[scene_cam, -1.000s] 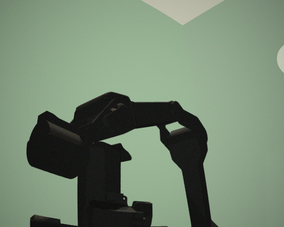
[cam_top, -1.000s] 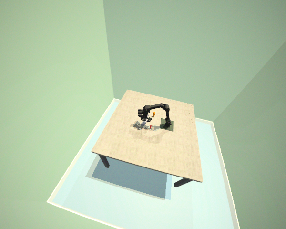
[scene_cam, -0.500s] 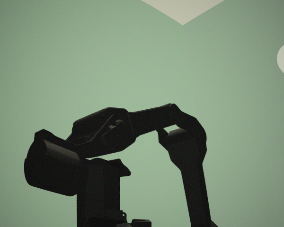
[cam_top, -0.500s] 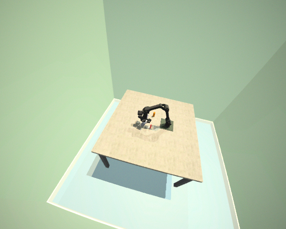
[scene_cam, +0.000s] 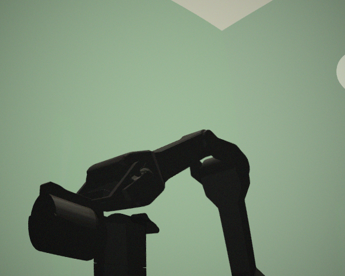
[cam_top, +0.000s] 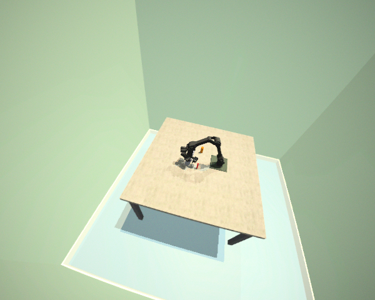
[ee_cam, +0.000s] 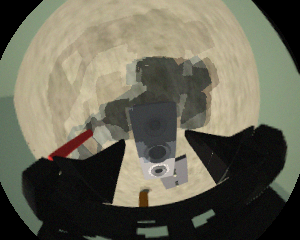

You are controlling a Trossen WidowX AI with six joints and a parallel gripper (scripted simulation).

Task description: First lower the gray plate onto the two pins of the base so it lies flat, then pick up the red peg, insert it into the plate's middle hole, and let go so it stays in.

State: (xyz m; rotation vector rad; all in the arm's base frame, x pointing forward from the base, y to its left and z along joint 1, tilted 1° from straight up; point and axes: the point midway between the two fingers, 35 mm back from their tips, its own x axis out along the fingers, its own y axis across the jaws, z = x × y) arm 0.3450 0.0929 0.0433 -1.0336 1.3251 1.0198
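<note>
My gripper tip is 2 cm below the gray plate. Round my gripper tip: red peg (11 cm behind, 4 cm to the left, 2 cm above); then orange cylinder (20 cm to the right, 11 cm behind, 2 cm above).
</note>
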